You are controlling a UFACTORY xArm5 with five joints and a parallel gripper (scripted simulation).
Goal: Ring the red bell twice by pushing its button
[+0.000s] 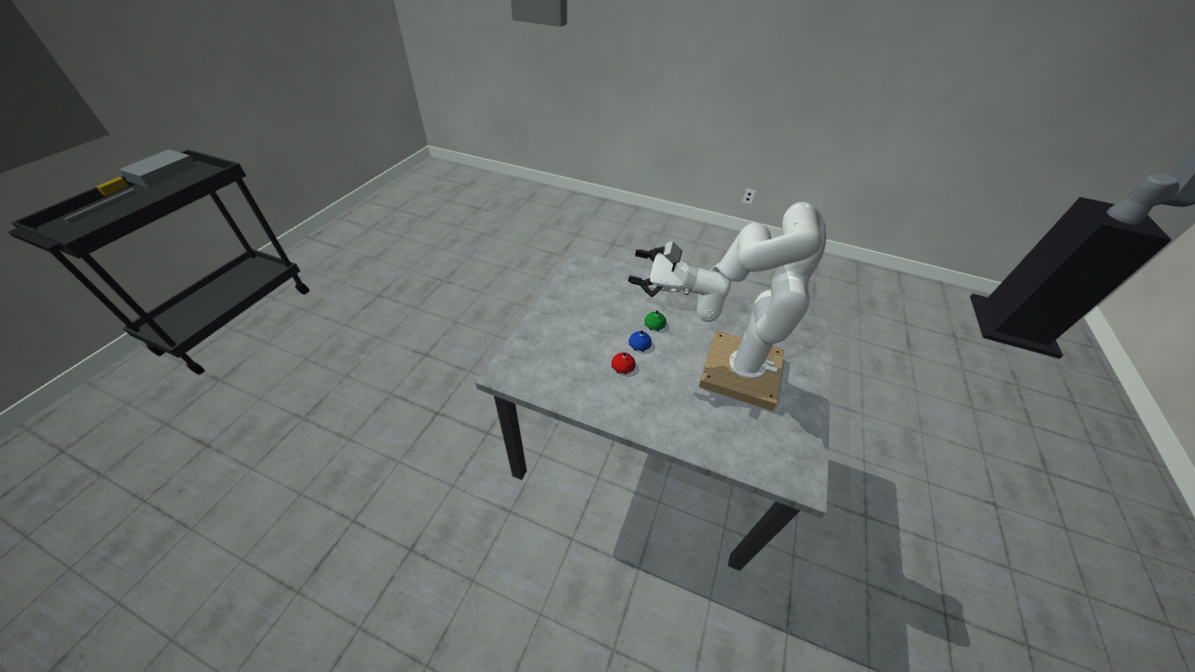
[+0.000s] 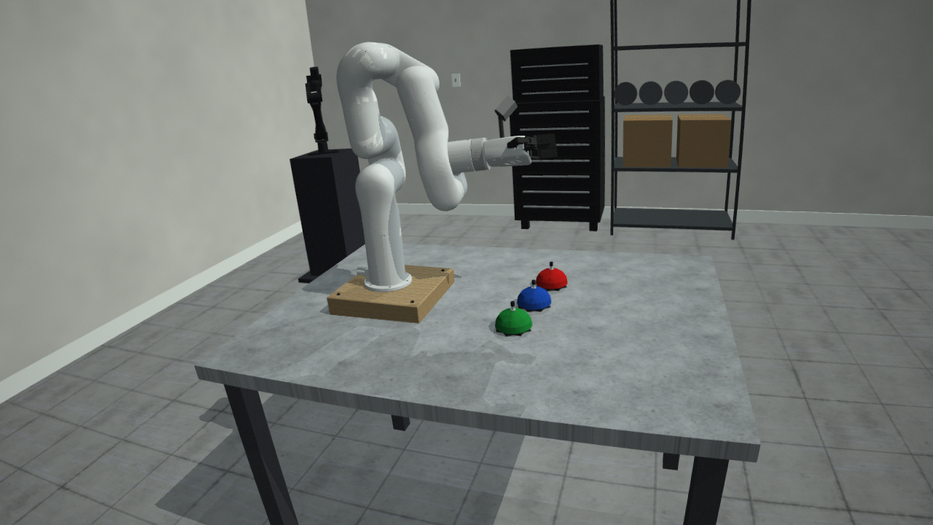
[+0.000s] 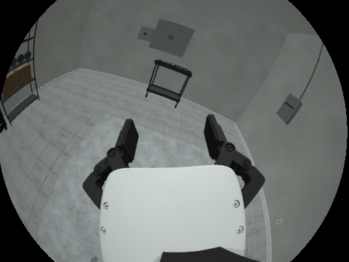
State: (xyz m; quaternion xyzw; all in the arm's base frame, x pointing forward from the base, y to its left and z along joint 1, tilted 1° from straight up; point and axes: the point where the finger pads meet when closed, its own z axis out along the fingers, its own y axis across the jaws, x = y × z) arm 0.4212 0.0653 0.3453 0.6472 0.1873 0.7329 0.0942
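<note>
Right now the red bell is 20 mm behind my hand, 80 mm to the left of it and 340 mm below it. Round my hand: green bell: 70 mm behind, 170 mm to the right, 340 mm below; then blue bell: 40 mm behind, 50 mm to the right, 340 mm below.
</note>
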